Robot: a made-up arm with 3 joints. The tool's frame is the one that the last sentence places.
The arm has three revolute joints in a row. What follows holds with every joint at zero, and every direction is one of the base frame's. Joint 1 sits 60.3 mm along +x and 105.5 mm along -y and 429.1 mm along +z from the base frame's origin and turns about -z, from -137.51 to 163.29 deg. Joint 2 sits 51 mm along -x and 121.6 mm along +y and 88.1 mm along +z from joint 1 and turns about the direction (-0.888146, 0.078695, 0.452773), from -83.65 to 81.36 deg. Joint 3 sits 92.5 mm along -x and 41.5 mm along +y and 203.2 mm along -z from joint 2 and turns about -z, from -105.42 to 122.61 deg. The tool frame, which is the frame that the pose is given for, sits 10 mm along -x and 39.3 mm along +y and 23.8 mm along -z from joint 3; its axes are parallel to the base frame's.
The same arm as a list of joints. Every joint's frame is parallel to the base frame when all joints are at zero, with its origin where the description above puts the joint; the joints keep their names.
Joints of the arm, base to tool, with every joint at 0 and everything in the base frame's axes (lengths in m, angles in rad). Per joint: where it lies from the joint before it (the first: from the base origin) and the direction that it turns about. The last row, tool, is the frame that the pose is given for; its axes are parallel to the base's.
joint 1: xyz 0.0603 -0.1055 0.4291 axis -z
joint 2: xyz -0.051 0.1216 0.0881 axis -0.888125 0.078702 0.452813
joint 3: xyz -0.0925 0.0415 -0.2032 axis -z
tool: xyz -0.01 0.0393 -0.0238
Joint limits (rad, base to tool): -2.4..2.8499 -1.46..1.42 -1.8399..2.1399

